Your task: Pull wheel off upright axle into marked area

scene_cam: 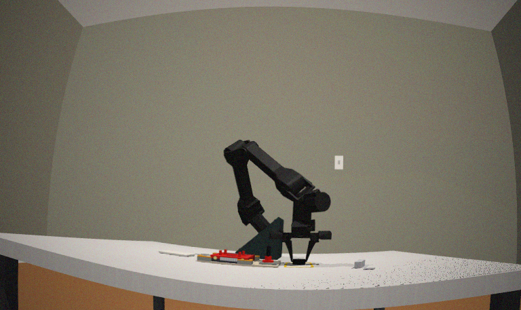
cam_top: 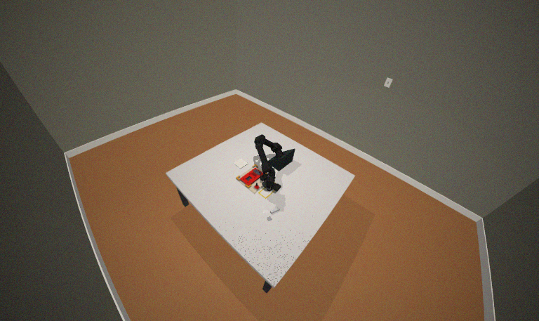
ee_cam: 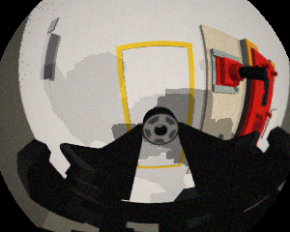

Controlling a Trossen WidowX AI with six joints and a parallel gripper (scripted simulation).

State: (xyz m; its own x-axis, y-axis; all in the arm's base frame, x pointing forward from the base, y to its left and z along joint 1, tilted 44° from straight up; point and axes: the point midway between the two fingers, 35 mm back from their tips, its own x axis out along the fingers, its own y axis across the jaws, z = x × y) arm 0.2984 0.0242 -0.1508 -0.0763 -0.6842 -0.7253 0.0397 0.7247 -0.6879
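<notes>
My gripper tip is now right at the wheel. Round my gripper tip: white flat plate (5 cm behind, 40 cm to the right, 1 cm below); then upright axle (7 cm ahead, 9 cm to the right, 2 cm above).
</notes>
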